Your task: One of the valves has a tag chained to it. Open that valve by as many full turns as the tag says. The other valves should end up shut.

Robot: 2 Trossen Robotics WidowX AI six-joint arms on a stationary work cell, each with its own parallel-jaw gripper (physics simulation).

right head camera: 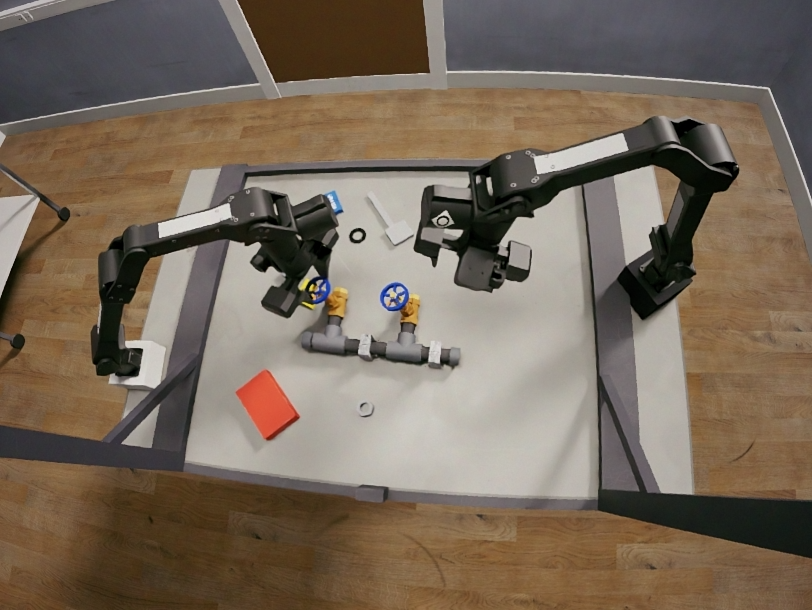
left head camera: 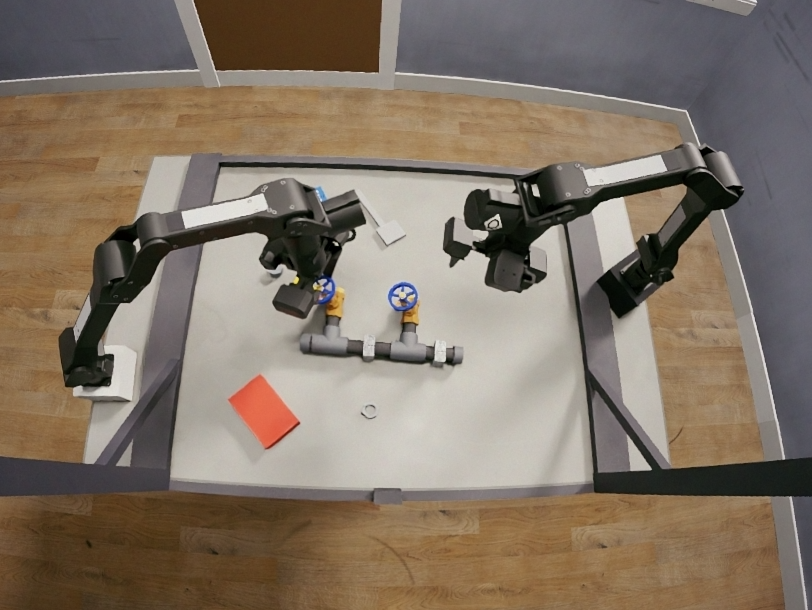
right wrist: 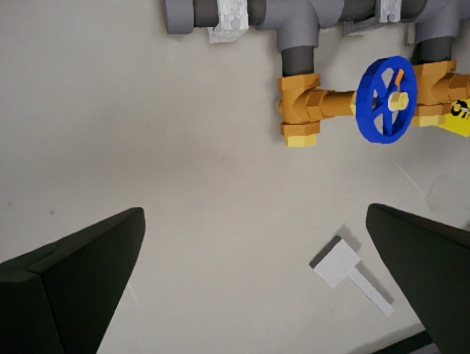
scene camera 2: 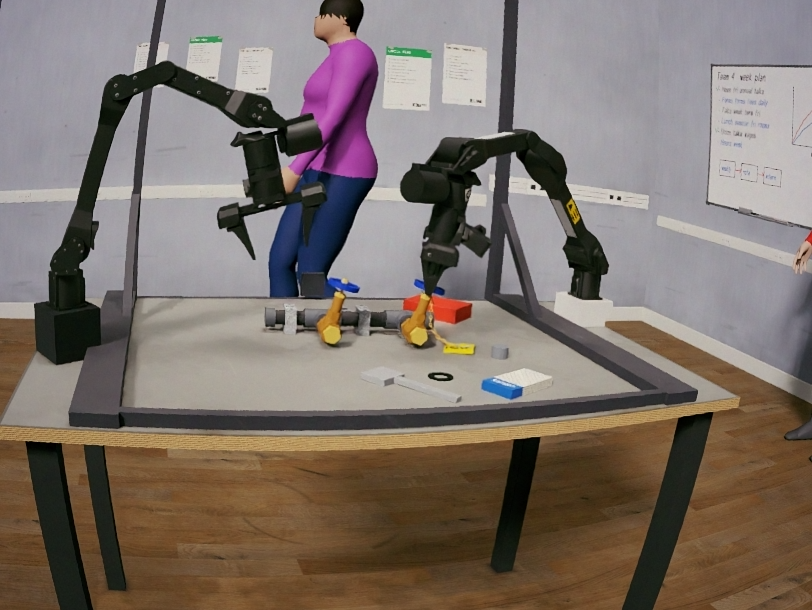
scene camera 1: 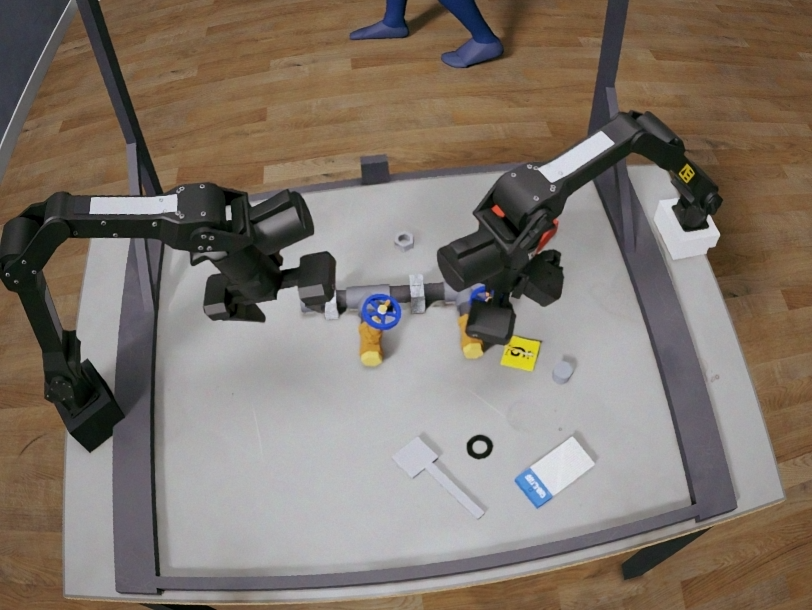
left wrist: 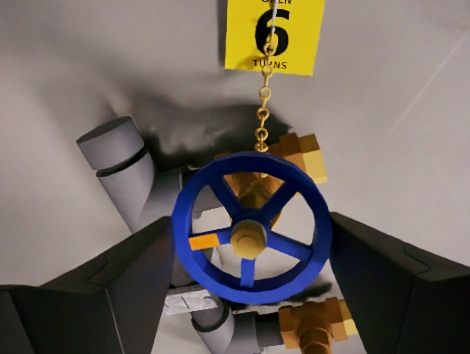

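Pixels of known places: left gripper, between the fingertips: (right head camera: 318, 291) (left head camera: 321, 290) (scene camera 2: 428, 290) (scene camera 1: 486, 305) (left wrist: 249, 225); right gripper, between the fingertips: (left head camera: 472, 273) (right wrist: 255, 216) (scene camera 2: 280, 253) (scene camera 1: 293, 315); left arm's base, origin of its link: (right head camera: 129, 362) (left head camera: 98, 370) (scene camera 2: 585, 297) (scene camera 1: 690, 217); right arm's base, origin of its link: (right head camera: 660, 273) (left head camera: 637, 276) (scene camera 2: 66, 305) (scene camera 1: 78, 395).
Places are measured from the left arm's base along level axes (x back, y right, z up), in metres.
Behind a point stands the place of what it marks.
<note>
The tagged valve (left head camera: 335, 303) @(x -0.476, y -0.123, z -0.003 m) (scene camera 1: 471, 340) @(x -0.479, y -0.150, z -0.013 m) is brass with a blue handwheel (left wrist: 323, 235) @(x -0.460, y -0.155, z 0.055 m). A chain links it to a yellow tag (left wrist: 300, 42) @(x -0.416, y -0.179, z -0.052 m) (scene camera 1: 533, 354) @(x -0.385, y -0.179, z -0.047 m) (scene camera 2: 458, 348) @(x -0.406, y -0.175, z -0.051 m) reading "OPEN 6 TURNS". My left gripper (left wrist: 249, 225) @(x -0.454, y -0.131, z 0.044 m) is shut on this handwheel, one finger at each side of the rim. An orange mark on one spoke points left in the left wrist view. The other valve's blue handwheel (right wrist: 364, 105) @(x -0.630, y -0.108, z 0.059 m) (scene camera 1: 364, 312) @(x -0.629, y -0.114, z 0.059 m) (right head camera: 383, 296) @(x -0.583, y -0.114, z 0.046 m) stands free. My right gripper (right wrist: 255, 216) @(x -0.726, y -0.129, z 0.108 m) (scene camera 2: 280, 251) @(x -0.726, y -0.129, z 0.108 m) is wide open and empty, high above the table, off to the side of the untagged valve.
Both valves branch from a grey pipe (left head camera: 406, 351) @(x -0.610, y -0.023, z -0.014 m). A red box (left head camera: 263, 411) @(x -0.334, y 0.080, z -0.026 m) and hex nut (scene camera 1: 397, 241) @(x -0.548, y 0.079, z -0.041 m) lie on one side. A mallet (scene camera 1: 415, 457) @(x -0.598, y -0.307, z -0.045 m), black ring (scene camera 1: 470, 447) @(x -0.515, y -0.306, z -0.054 m), blue-and-white box (scene camera 1: 571, 461) @(x -0.375, y -0.374, z -0.041 m) and small grey cylinder (scene camera 1: 562, 372) @(x -0.350, y -0.227, z -0.036 m) lie on the other.
</note>
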